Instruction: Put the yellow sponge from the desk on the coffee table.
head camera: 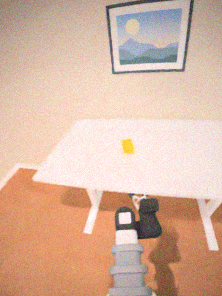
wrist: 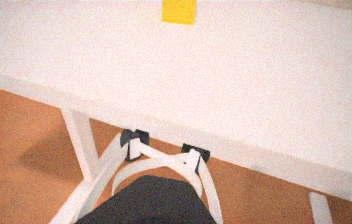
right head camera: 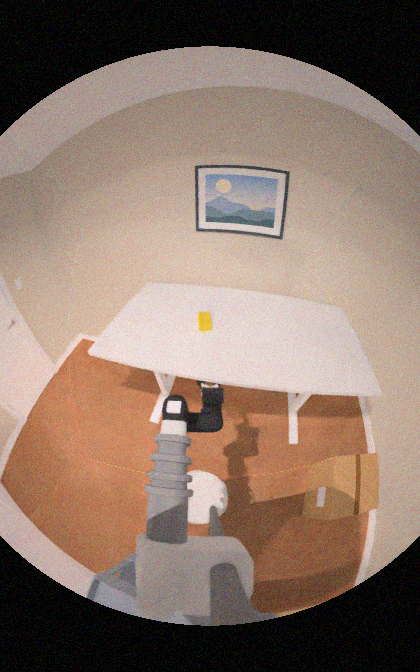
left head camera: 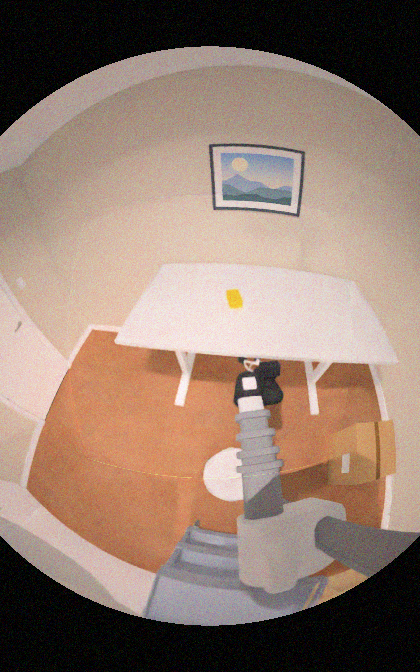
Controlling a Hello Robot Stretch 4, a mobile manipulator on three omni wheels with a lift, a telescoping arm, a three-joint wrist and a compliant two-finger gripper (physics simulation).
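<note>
The yellow sponge lies on the white desk, left of its middle in the head views; the wrist view's top edge cuts it off. My gripper is open and empty, its two fingertips apart at the desk's front edge. The sponge is beyond it, further in on the desk top. In the head views the desk edge partly hides the fingers. The coffee table does not show.
White desk legs stand on both sides of the arm. A cardboard box stands at the right. A blue-grey piece of furniture is close at the bottom. A framed picture hangs behind the desk.
</note>
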